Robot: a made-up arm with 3 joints. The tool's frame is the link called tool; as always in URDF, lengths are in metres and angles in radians. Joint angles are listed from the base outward.
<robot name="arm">
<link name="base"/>
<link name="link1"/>
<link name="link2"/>
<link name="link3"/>
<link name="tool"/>
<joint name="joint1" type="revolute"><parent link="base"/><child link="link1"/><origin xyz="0 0 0.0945" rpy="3.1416 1.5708 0"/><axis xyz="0 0 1"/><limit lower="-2.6" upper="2.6"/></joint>
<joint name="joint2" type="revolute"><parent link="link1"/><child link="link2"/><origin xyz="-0.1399 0.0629 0.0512" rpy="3.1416 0 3.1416"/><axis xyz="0 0 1"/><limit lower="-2.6" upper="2.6"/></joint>
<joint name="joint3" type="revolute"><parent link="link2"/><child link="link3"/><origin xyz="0.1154 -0.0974 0.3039" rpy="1.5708 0 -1.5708"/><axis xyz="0 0 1"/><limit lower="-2.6" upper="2.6"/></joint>
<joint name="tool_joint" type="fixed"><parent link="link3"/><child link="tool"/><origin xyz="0.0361 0.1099 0.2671" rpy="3.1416 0 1.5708"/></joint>
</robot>
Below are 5 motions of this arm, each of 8 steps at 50 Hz.
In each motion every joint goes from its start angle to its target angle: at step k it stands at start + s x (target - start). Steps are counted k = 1, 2, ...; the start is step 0. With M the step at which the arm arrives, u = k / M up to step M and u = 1 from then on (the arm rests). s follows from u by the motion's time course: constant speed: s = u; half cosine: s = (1 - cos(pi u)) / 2; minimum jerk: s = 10 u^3 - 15 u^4 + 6 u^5.
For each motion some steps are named. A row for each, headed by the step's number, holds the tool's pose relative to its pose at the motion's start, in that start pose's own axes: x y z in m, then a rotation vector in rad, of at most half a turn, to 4 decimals.
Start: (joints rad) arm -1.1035 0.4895 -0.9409
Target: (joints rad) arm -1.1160 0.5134 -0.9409
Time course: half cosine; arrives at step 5
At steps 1, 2, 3, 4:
1: 0.0003 0.0002 0.0007 0.0020 -0.0028 0.0000
2: 0.0010 0.0007 0.0027 0.0074 -0.0102 0.0000
3: 0.0019 0.0014 0.0051 0.0140 -0.0193 0.0000
4: 0.0025 0.0019 0.0070 0.0194 -0.0266 0.0000

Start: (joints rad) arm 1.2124 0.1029 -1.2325
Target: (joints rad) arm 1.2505 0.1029 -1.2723
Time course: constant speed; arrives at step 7
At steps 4, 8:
4: -0.0010 0.0024 -0.0036 -0.0070 0.0206 0.0227
8: -0.0019 0.0042 -0.0063 -0.0119 0.0362 0.0398

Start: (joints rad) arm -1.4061 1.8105 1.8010
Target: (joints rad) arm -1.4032 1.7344 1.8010
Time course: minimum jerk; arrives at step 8
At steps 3, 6, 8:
3: 0.0032 0.0007 0.0003 0.0050 -0.0212 0.0000
6: 0.0103 0.0024 0.0013 0.0162 -0.0690 0.0000
8: 0.0115 0.0027 0.0014 0.0180 -0.0769 0.0000

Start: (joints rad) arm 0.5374 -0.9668 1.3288
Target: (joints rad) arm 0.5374 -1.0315 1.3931
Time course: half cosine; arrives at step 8
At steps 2, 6, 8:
2: 0.0017 -0.0014 0.0000 -0.0022 -0.0092 -0.0094
6: 0.0099 -0.0081 0.0004 -0.0118 -0.0540 -0.0549
8: 0.0116 -0.0095 0.0006 -0.0135 -0.0633 -0.0643

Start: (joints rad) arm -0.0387 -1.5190 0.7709
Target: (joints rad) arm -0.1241 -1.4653 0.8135
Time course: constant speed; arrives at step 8
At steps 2, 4, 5, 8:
2: -0.0041 0.0035 -0.0014 0.0248 0.0244 -0.0106
4: -0.0083 0.0069 -0.0026 0.0494 0.0490 -0.0213
5: -0.0103 0.0087 -0.0032 0.0615 0.0614 -0.0266
8: -0.0166 0.0139 -0.0047 0.0977 0.0990 -0.0425

